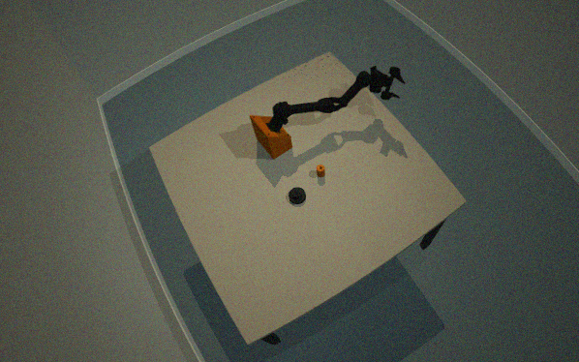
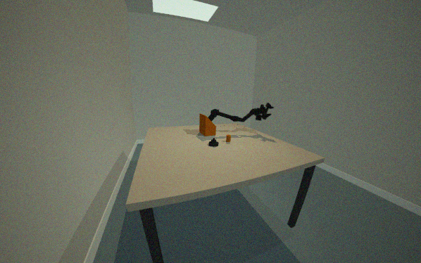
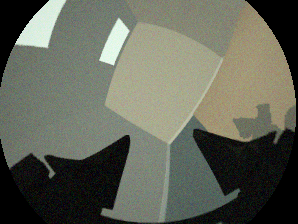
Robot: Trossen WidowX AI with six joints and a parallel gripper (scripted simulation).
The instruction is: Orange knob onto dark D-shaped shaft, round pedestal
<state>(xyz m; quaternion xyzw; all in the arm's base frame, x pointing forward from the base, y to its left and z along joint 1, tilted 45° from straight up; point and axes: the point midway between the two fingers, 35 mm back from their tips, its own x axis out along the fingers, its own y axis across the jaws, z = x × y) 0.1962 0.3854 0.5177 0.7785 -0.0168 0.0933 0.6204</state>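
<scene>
Right now the orange knob is 53 cm to the right of my gripper tip, 25 cm below it and 6 cm ahead of it. From my gripper tip the other things lie so: dark round pedestal 69 cm to the right, 25 cm below, 11 cm ahead.
</scene>
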